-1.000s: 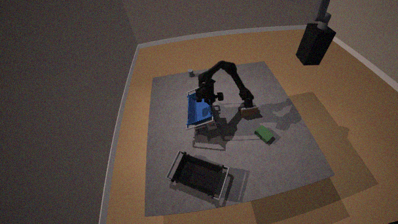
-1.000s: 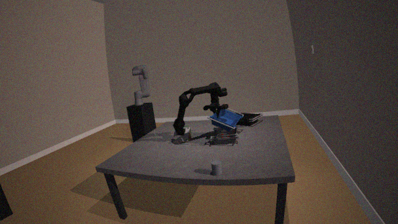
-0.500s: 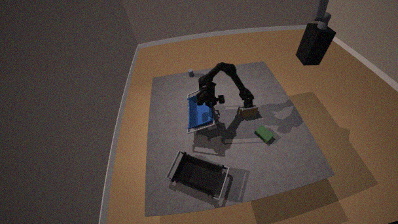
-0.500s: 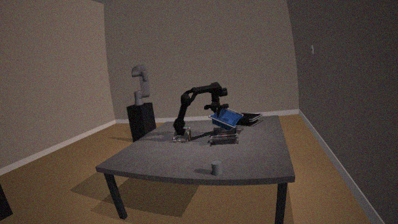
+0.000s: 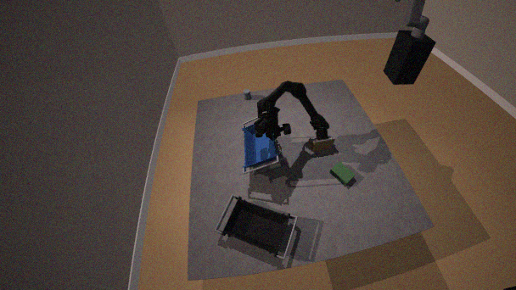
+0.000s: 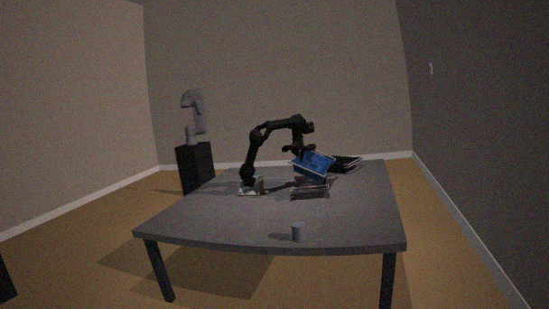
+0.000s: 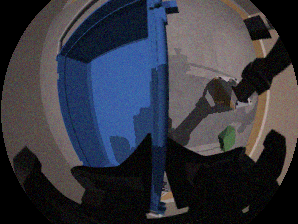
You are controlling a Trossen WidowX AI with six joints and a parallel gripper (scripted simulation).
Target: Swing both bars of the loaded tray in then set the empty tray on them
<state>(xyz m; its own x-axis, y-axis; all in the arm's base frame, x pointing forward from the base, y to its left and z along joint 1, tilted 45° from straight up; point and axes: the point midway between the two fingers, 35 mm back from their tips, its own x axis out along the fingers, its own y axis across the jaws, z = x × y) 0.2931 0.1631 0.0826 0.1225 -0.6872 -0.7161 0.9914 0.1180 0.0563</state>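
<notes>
Right now the blue tray is 80 mm ahead of my gripper tip. Also, from my gripper tip: green block: 390 mm behind, 160 mm to the left, 150 mm below.
</notes>
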